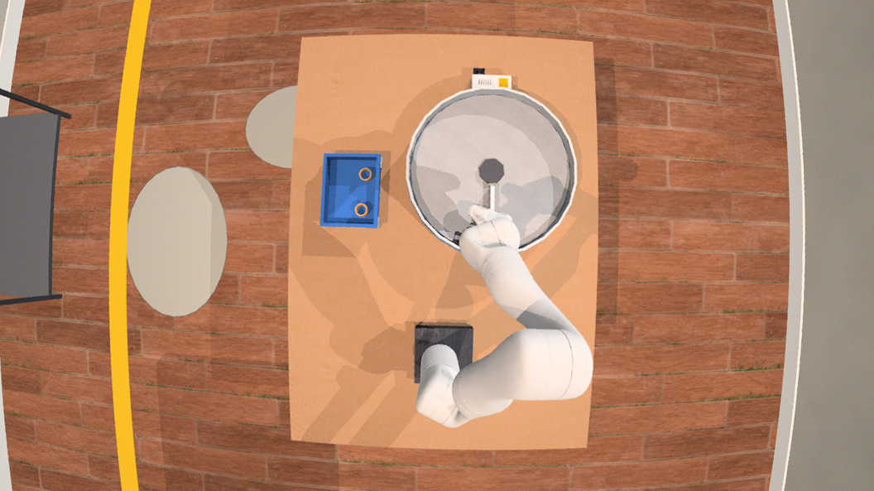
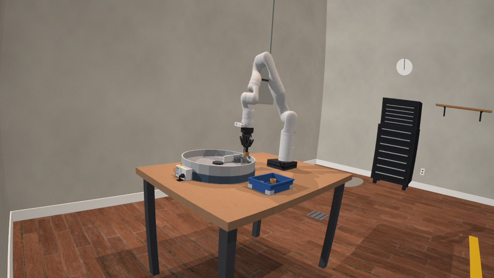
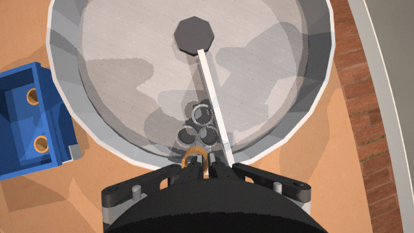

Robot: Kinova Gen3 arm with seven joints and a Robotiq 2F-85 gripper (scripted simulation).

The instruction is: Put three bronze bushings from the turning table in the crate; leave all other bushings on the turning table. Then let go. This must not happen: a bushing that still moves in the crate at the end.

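The blue crate lies 34 cm to the left of my hand, 10 cm below it and 8 cm ahead of it. Round my hand: turning table 19 cm ahead, 7 cm below.
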